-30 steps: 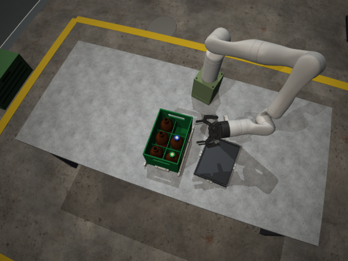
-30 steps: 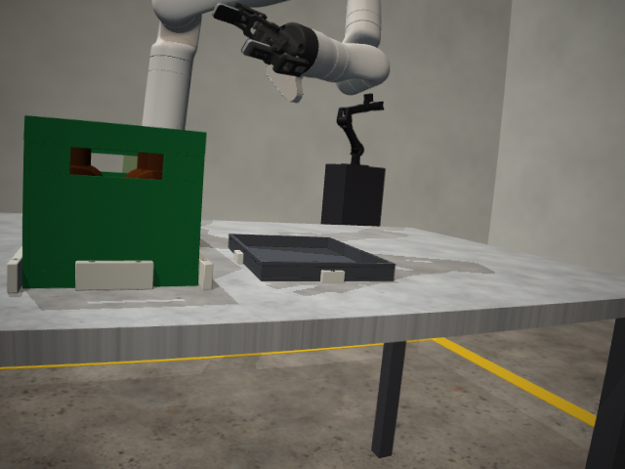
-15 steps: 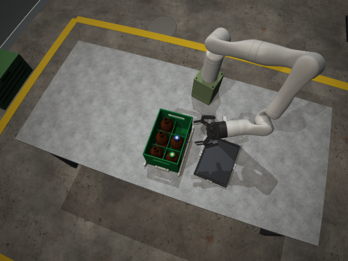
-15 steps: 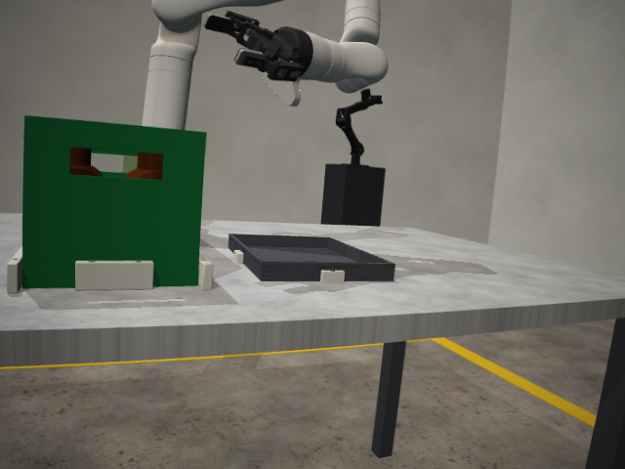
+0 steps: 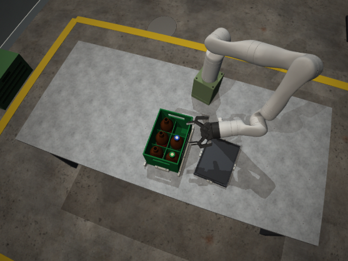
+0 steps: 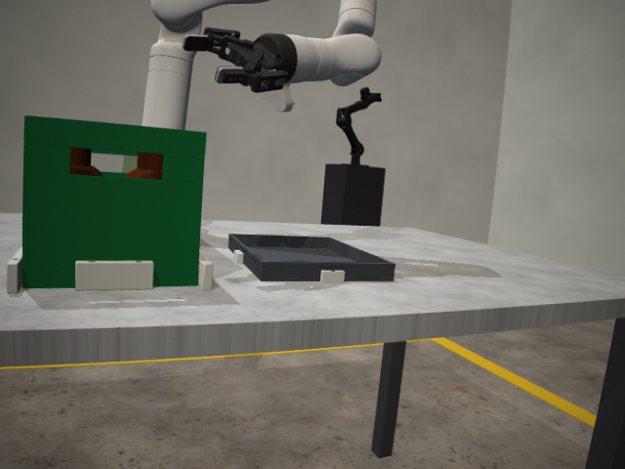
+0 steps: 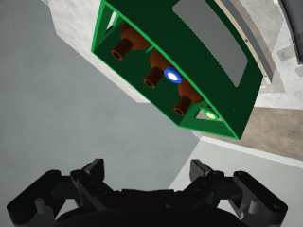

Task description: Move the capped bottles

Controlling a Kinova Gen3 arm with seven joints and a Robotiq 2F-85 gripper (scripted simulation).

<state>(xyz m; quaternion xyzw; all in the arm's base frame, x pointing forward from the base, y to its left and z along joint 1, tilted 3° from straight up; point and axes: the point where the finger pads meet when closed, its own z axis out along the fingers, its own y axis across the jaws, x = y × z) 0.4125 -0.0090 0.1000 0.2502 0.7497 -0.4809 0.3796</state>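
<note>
Now: hand 200 mm above the crate, 110 mm to the left of it and 10 mm past it. From my hand the other things lie so: tray (270 mm below, 170 mm to the left).
</note>
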